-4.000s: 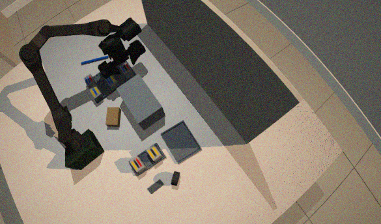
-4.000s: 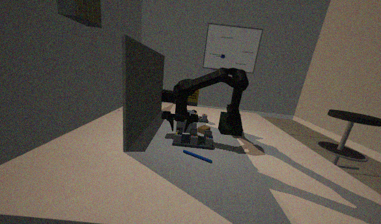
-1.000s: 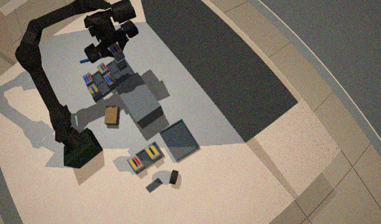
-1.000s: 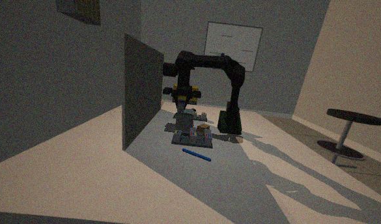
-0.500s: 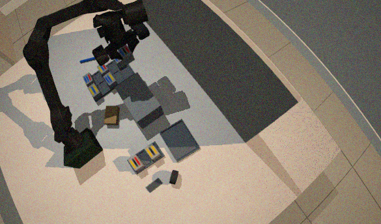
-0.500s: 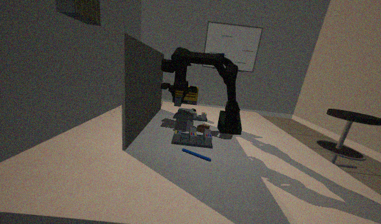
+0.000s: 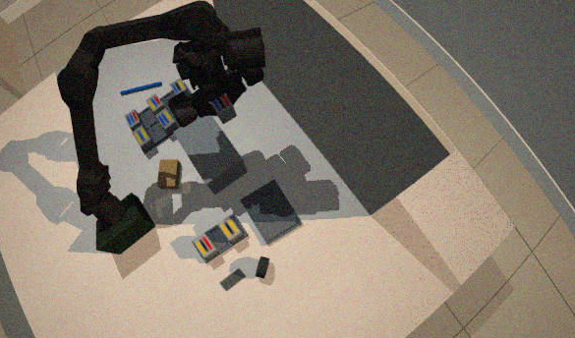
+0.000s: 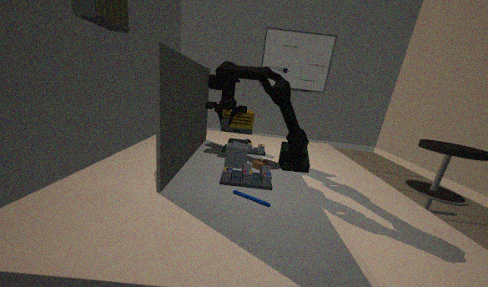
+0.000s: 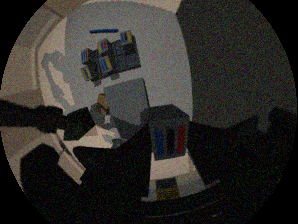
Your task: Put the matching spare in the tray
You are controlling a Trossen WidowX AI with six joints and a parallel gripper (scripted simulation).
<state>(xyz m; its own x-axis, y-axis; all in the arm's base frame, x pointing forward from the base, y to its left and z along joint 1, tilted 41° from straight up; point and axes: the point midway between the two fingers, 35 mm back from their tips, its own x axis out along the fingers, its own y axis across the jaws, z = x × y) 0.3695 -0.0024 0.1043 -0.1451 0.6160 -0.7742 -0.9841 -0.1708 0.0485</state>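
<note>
Now: gripper tip 21 cm to the left of the dark flat tray and 18 cm above it. From my gripper tip the other things lie so: grey mounted unit: 13 cm below, 7 cm behind, 1 cm to the right; then brown box: 19 cm behind, 17 cm below; then tall dark panel: 16 cm ahead, 4 cm above, 1 cm to the left.
</note>
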